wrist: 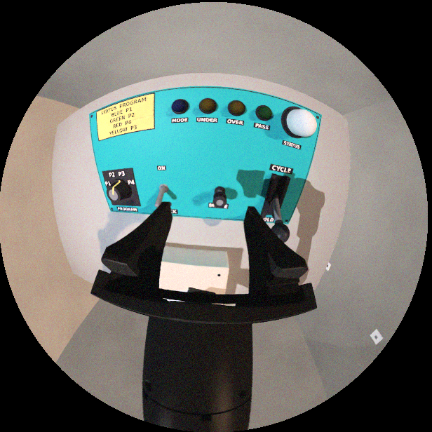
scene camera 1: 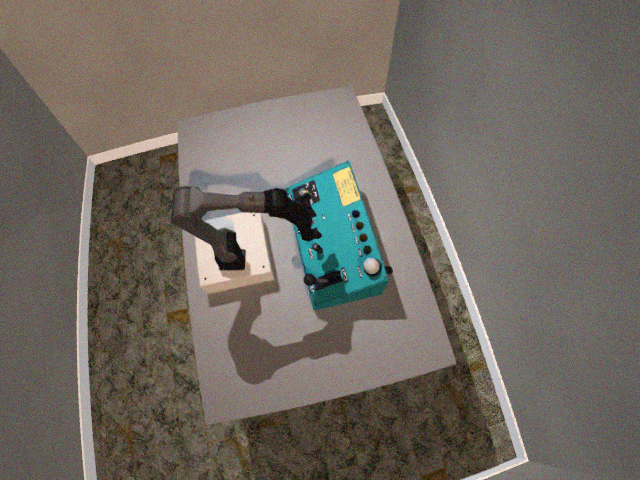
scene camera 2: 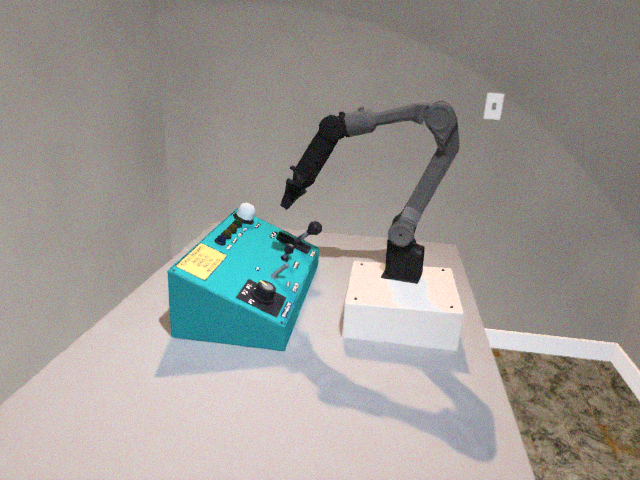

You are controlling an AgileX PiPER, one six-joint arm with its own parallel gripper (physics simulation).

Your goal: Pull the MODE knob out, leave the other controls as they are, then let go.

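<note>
The MODE knob [scene camera 1: 316, 248] [scene camera 2: 287, 250] [wrist: 219, 197] is a small dark knob near the lower edge of the sloping teal panel [scene camera 1: 333, 227] [scene camera 2: 222, 320] [wrist: 200, 145]. In the wrist view it covers part of its own label. How far it stands out is hard to tell. My gripper [scene camera 1: 311, 236] [scene camera 2: 285, 206] [wrist: 207, 211] is open and empty, above the panel and apart from it. In the wrist view the knob shows between and slightly beyond the fingertips.
The ball-ended CYCLE lever [scene camera 1: 309, 279] [scene camera 2: 314, 227] [wrist: 281, 231] and a grey toggle [scene camera 2: 280, 270] [wrist: 162, 195] flank the knob. The PROGRAM knob [scene camera 2: 265, 291] [wrist: 120, 191] is beyond the toggle. Several lamps and a white STATUS dome [scene camera 1: 371, 266] [scene camera 2: 246, 212] [wrist: 301, 123] line the upper edge.
</note>
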